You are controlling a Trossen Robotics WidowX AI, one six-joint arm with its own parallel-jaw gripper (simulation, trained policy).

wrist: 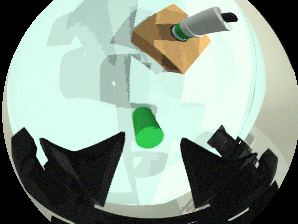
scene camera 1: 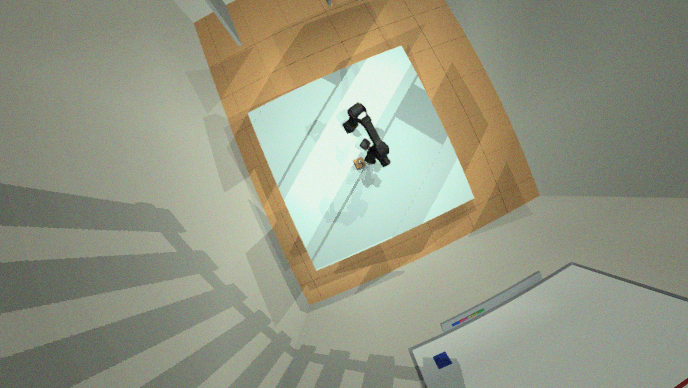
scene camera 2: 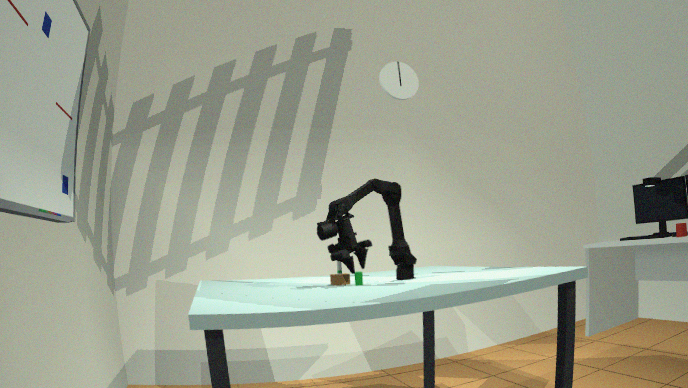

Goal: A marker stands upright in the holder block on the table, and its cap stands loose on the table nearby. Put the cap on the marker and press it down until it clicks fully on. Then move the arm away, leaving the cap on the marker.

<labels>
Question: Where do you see a green cap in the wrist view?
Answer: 148,133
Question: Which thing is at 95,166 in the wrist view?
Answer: My gripper.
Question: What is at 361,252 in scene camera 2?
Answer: My gripper.
</labels>
